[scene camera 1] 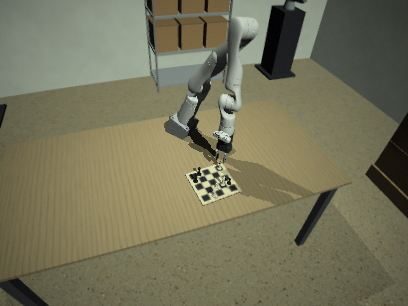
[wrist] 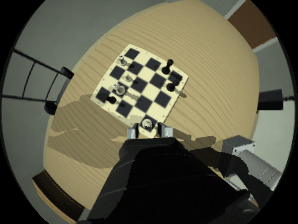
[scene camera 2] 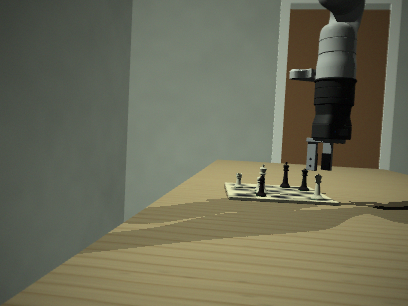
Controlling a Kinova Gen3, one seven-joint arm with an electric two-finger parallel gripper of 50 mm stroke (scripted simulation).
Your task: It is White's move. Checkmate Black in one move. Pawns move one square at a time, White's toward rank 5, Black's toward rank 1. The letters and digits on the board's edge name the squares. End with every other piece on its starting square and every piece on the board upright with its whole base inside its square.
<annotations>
chessboard: scene camera 1; wrist 146, 97; scene camera 2
same spot on chessboard: (scene camera 2: 276, 193) = (scene camera 1: 218, 180)
</annotations>
